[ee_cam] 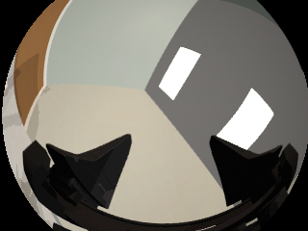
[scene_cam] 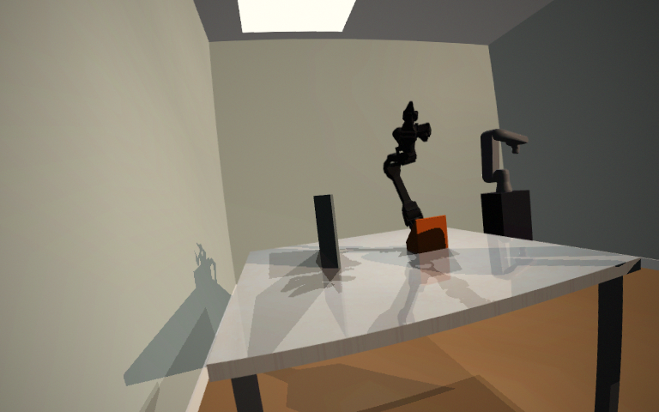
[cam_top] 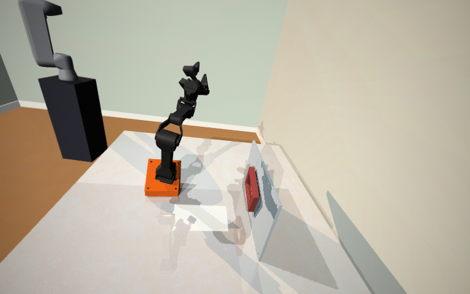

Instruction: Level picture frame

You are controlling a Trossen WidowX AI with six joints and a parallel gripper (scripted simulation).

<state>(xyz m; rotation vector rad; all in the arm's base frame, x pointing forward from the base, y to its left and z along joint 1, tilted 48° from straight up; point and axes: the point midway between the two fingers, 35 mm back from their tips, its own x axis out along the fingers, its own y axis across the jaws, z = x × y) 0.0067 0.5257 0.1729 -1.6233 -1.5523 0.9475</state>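
My gripper tip is now 440 mm above the red picture frame, 350 mm to the left of it and 330 mm short of it. From my gripper tip the other things lie so: grey wall panel: 450 mm below, 360 mm to the right, 340 mm ahead.
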